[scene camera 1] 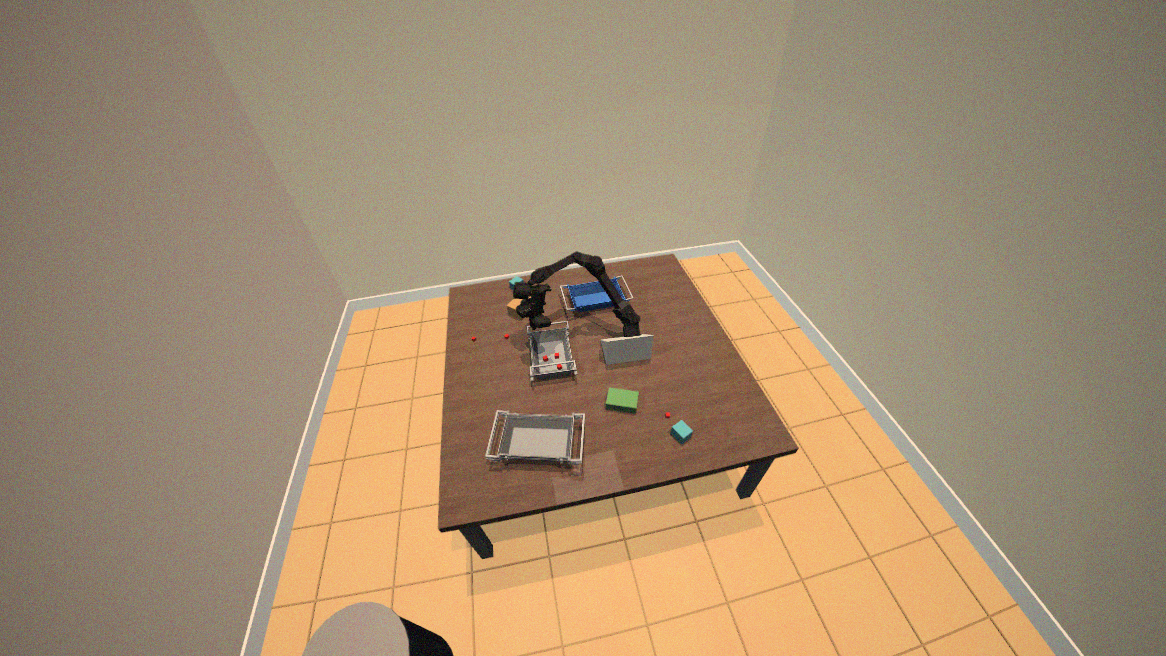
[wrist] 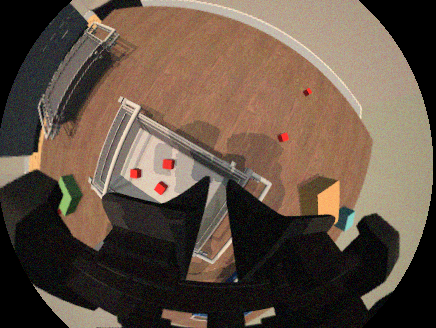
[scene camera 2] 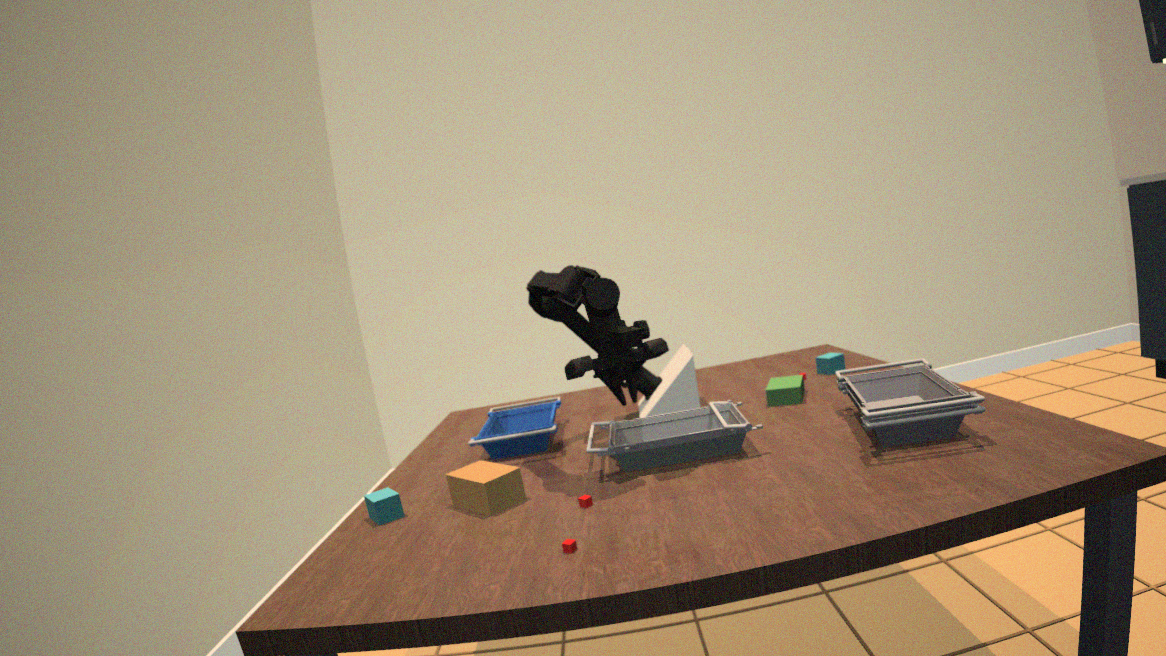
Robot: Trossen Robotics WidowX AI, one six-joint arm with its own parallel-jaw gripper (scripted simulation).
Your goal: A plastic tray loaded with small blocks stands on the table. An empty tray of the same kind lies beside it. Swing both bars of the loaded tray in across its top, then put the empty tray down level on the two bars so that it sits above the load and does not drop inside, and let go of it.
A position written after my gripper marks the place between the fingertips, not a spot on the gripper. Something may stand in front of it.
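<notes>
There is my gripper (scene camera 2: 630, 404), (wrist: 218, 182), which I can see in both of those views. I also see a blue tray (scene camera 2: 524, 430), (scene camera 1: 589, 296). A green block (scene camera 2: 788, 390) is in my sight too.
</notes>
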